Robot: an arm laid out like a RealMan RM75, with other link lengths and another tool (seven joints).
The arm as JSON. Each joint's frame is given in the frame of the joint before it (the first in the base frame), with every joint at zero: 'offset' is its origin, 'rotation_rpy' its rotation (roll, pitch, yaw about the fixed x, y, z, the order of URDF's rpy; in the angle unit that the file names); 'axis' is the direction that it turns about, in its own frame. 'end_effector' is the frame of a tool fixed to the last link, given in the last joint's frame.
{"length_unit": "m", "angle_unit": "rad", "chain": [
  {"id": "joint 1", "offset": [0.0, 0.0, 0.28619], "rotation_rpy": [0.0, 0.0, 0.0], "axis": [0.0, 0.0, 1.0]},
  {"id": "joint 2", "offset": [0.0, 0.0, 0.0], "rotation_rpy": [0.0, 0.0, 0.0], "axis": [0.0, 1.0, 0.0]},
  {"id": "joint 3", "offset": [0.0, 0.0, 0.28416], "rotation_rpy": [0.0, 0.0, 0.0], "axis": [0.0, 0.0, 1.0]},
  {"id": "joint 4", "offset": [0.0, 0.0, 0.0], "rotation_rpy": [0.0, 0.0, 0.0], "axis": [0.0, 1.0, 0.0]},
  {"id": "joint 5", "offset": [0.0, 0.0, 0.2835], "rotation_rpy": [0.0, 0.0, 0.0], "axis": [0.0, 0.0, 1.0]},
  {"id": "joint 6", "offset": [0.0, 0.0, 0.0], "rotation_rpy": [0.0, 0.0, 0.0], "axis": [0.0, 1.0, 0.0]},
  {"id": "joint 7", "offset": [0.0, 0.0, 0.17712], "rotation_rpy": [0.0, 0.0, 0.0], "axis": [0.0, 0.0, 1.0]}
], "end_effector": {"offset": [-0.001, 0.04, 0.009], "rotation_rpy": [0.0, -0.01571, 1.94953]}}
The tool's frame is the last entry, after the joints.
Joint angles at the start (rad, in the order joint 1, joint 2, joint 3, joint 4, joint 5, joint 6, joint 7):
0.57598, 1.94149, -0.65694, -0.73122, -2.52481, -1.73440, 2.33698
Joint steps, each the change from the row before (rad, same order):
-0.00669, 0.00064, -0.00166, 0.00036, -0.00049, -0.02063, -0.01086
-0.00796, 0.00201, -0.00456, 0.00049, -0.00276, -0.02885, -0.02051
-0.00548, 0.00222, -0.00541, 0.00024, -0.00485, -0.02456, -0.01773
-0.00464, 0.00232, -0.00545, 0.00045, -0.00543, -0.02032, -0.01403
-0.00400, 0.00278, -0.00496, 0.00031, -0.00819, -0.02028, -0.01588
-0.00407, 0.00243, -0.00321, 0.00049, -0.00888, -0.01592, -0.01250
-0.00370, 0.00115, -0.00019, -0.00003, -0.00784, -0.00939, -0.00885
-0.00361, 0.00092, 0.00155, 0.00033, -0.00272, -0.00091, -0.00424
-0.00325, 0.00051, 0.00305, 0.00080, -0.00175, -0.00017, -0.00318
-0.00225, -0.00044, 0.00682, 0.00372, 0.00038, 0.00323, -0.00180
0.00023, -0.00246, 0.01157, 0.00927, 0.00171, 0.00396, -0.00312
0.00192, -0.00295, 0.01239, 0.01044, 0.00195, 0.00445, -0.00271
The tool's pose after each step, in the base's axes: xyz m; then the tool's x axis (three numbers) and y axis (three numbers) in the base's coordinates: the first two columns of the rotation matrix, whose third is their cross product. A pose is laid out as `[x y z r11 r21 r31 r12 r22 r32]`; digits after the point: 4 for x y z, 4 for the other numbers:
[0.3382 0.3722 0.0586 -0.9901 0.1346 -0.0398 0.1333 0.9905 0.0322]
[0.3384 0.3634 0.0576 -0.9922 0.1206 -0.0310 0.1206 0.9927 -0.0003]
[0.3382 0.3560 0.0565 -0.9939 0.1072 -0.0252 0.1080 0.9937 -0.0300]
[0.3382 0.3496 0.0554 -0.9950 0.0973 -0.0210 0.0983 0.9936 -0.0562]
[0.3382 0.3431 0.0542 -0.9962 0.0857 -0.0176 0.0869 0.9927 -0.0834]
[0.3389 0.3375 0.0532 -0.9968 0.0787 -0.0159 0.0799 0.9912 -0.1055]
[0.3401 0.3337 0.0531 -0.9970 0.0754 -0.0161 0.0768 0.9900 -0.1181]
[0.3415 0.3318 0.0528 -0.9970 0.0761 -0.0157 0.0775 0.9898 -0.1197]
[0.3428 0.3304 0.0527 -0.9968 0.0782 -0.0143 0.0793 0.9897 -0.1192]
[0.3442 0.3300 0.0528 -0.9965 0.0832 -0.0102 0.0838 0.9900 -0.1133]
[0.3454 0.3303 0.0532 -0.9960 0.0890 -0.0016 0.0887 0.9905 -0.1048]
[0.3462 0.3313 0.0538 -0.9955 0.0943 0.0077 0.0931 0.9910 -0.0957]

